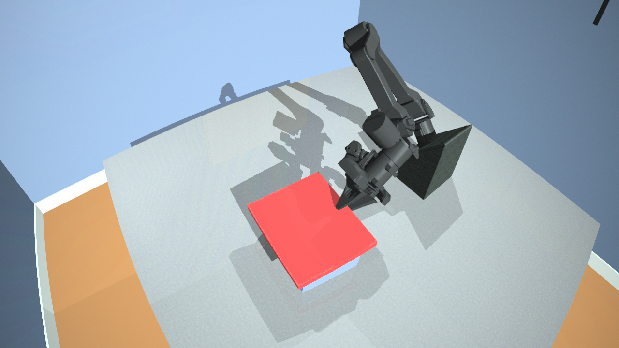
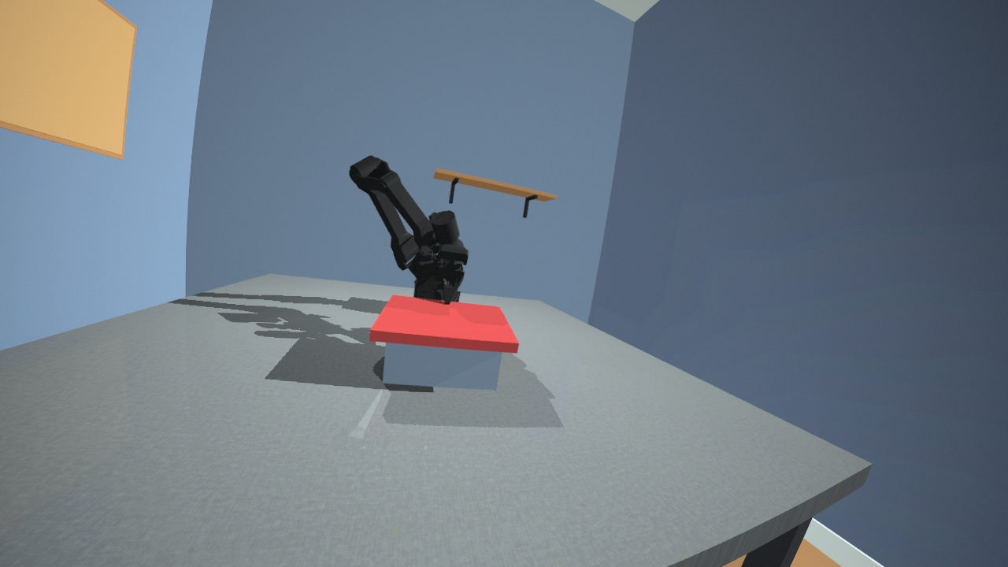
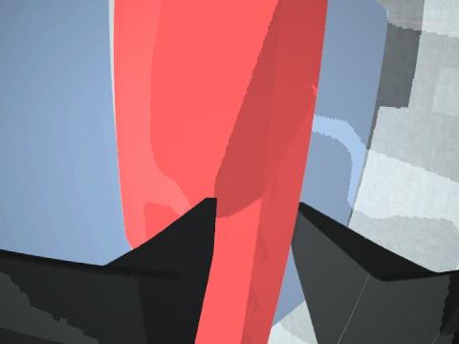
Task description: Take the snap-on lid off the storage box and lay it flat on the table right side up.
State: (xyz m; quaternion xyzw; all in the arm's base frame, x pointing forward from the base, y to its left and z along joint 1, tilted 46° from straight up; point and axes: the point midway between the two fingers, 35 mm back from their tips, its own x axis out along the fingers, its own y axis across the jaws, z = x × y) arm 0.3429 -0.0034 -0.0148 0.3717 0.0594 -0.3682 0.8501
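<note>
Right now the red lid is 80 mm ahead of my gripper tip and 10 mm to the right of it. The rest, counted from my gripper tip: pale blue storage box (70 mm ahead, 10 mm to the right, 50 mm below).
</note>
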